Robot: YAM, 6 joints.
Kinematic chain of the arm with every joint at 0, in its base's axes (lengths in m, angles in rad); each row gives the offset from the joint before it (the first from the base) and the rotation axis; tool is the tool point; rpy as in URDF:
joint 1: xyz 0 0 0.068 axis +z
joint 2: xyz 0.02 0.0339 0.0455 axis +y
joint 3: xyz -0.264 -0.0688 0 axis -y
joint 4: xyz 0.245 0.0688 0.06 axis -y
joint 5: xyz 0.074 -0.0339 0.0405 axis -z
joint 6: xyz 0.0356 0 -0.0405 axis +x
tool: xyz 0 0 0 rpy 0 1.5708 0
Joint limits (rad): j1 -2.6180..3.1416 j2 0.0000..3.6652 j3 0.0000..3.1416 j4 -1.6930..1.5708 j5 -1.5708..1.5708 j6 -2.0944..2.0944
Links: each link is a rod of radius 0.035 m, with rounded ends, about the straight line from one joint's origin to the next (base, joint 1, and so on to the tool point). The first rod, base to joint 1, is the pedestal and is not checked.
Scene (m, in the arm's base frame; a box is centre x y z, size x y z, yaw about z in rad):
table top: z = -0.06
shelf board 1: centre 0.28 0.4 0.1 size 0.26 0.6 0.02 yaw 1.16
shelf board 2: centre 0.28 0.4 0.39 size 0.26 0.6 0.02 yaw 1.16
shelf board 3: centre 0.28 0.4 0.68 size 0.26 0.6 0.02 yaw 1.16
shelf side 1: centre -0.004 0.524 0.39 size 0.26 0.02 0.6 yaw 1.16
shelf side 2: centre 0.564 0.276 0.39 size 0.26 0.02 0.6 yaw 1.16
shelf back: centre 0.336 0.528 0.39 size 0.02 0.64 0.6 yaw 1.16
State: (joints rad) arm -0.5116 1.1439 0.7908 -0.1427 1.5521 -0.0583
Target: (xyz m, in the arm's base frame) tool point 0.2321 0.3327 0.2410
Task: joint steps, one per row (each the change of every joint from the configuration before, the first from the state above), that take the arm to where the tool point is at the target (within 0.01 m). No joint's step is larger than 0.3 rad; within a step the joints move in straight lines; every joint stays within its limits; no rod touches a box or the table.
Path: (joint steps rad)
1: 0.2599 0.1205 0.0832 0.0294 -0.0284 0.0000
2: 0.2600 0.1204 0.0831 0.0295 -0.0285 0.0000
3: 0.2599 0.1205 0.0832 0.0294 -0.0284 0.0000
4: 0.2599 0.1204 0.0832 0.0295 -0.0285 0.0000
5: 0.2599 0.1205 0.0831 0.0294 -0.0284 0.0000
6: 0.2600 0.1205 0.0832 0.0294 -0.0285 0.0000

